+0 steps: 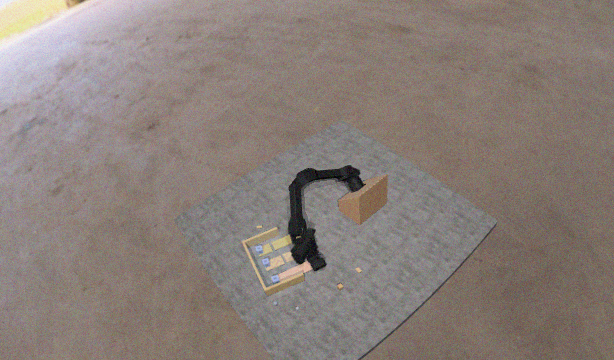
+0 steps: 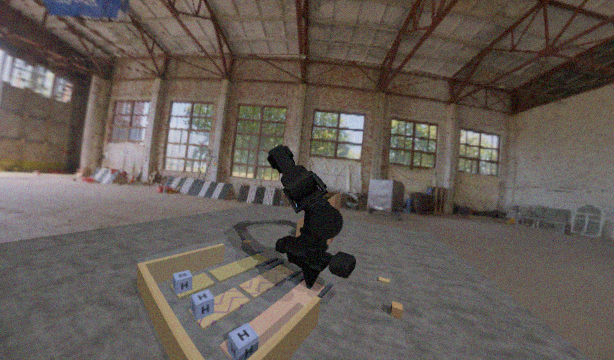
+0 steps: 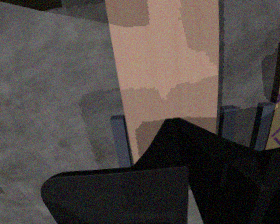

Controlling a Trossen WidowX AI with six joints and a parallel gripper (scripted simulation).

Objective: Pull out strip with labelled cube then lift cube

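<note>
My gripper tip is now 90 mm short of the pink strip and 30 mm to the left of it.
</note>
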